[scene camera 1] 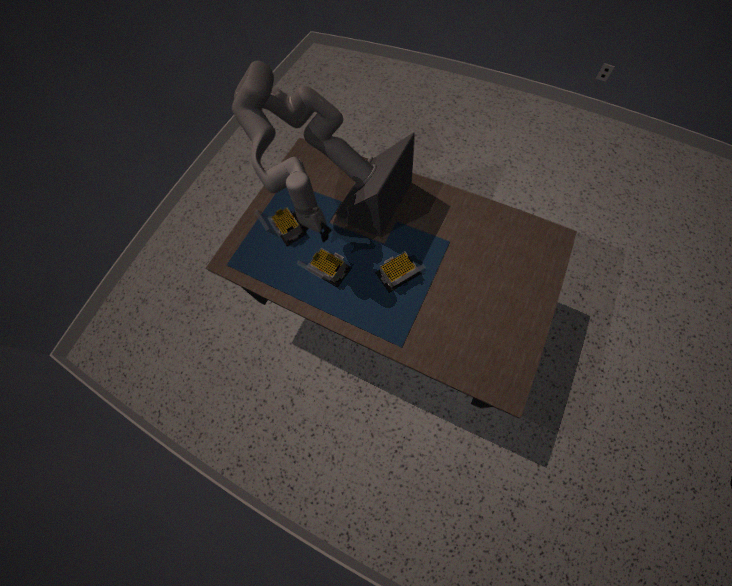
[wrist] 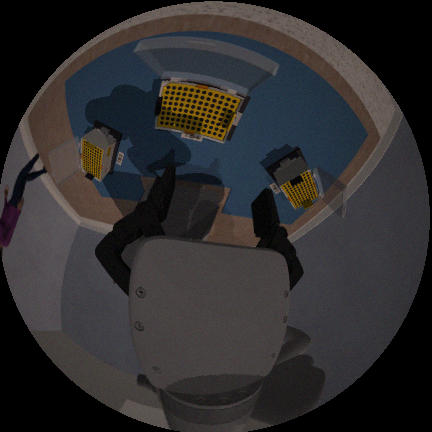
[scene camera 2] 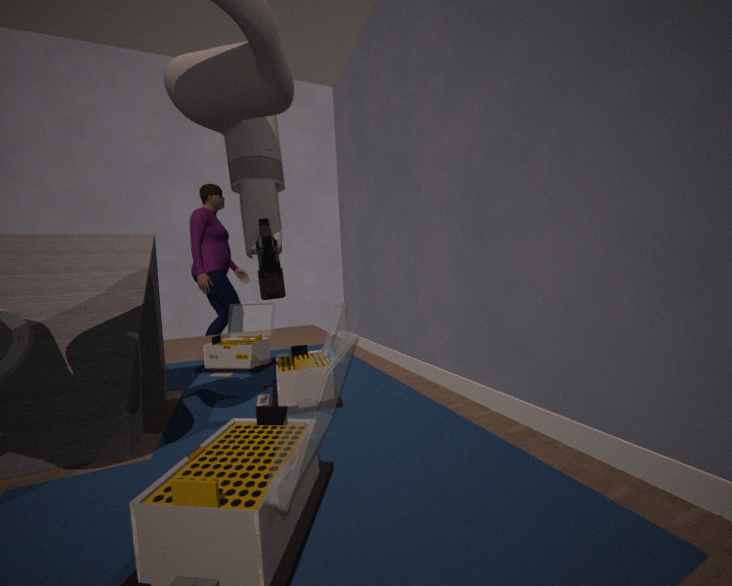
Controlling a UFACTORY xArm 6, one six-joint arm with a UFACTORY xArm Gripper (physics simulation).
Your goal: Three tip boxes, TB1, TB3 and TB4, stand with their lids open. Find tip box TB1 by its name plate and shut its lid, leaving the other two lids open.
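Where they show: gripper, between the fingertips: [scene camera 1: 316,234] [wrist: 218,185] [scene camera 2: 272,296]; arm's base, origin of its link: [scene camera 1: 366,177].
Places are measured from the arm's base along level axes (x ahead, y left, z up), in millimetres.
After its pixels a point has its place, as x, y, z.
Three white tip boxes with yellow racks stand on the blue mat, their clear lids open. The middle box [scene camera 1: 327,263] {405, -28, -70} [scene camera 2: 304,388] [wrist: 197,110] {401, -35, -70} has its raised lid [wrist: 205,60] {474, -47, -24} on the side away from the pedestal. Another box [scene camera 1: 285,221] {270, -287, -71} [scene camera 2: 195,537] [wrist: 300,190] {271, -286, -71} is nearest scene camera 2. The third box [scene camera 1: 398,267] {335, 250, -70} [scene camera 2: 244,356] [wrist: 92,159] {334, 242, -71} is farthest from that camera; its lid [scene camera 2: 251,318] {379, 308, -21} stands up. The name plates are too small or dark to read surely, so I cannot tell which is TB1. My gripper [scene camera 1: 324,232] {351, -73, 46} [scene camera 2: 272,289] {351, -73, 46} [wrist: 218,185] {351, -73, 46} is open and empty, above the mat on the middle box's pedestal side.
The grey pedestal [scene camera 1: 390,189] {92, 139, 76} [scene camera 2: 73,274] {89, 73, 95} under my arm stands at the mat's rear edge. The blue mat [scene camera 1: 378,320] {550, 239, -127} [scene camera 2: 427,488] {418, -333, -127} [wrist: 310,110] {457, -251, -127} lies on the wooden table [scene camera 1: 488,293] {306, 618, -130}. A person [scene camera 2: 210,244] [wrist: 11,220] in a purple top stands beyond the table.
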